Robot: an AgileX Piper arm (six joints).
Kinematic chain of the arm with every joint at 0, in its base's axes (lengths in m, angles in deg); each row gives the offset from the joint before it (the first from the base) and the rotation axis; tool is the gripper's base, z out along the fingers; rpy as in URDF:
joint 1: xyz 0 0 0.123 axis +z
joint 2: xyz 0 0 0 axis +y
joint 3: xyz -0.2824 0 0.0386 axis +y
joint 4: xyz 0.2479 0 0.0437 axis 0.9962 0 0.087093
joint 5: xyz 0 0 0 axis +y
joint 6: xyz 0.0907 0 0.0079 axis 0.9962 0 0.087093
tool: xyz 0 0 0 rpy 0 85 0
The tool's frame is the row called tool.
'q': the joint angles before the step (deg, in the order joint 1, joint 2, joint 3, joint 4, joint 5, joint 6). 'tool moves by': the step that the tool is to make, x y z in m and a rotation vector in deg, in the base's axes. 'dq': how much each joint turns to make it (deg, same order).
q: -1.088 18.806 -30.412 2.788 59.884 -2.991
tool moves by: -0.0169 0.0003 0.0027 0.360 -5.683 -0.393
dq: 0.036 -6.067 0.193 -0.033 0.171 0.657
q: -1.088 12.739 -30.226 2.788 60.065 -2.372
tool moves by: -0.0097 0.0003 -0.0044 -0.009 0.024 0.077
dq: -0.030 -2.875 0.502 0.026 2.398 0.017
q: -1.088 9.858 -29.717 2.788 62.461 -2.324
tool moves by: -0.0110 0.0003 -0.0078 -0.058 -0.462 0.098
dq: -0.013 -3.890 1.163 0.010 2.267 -0.012
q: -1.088 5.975 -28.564 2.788 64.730 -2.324
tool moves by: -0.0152 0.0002 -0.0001 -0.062 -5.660 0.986
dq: 0.959 -5.783 -0.012 0.021 0.136 -0.021
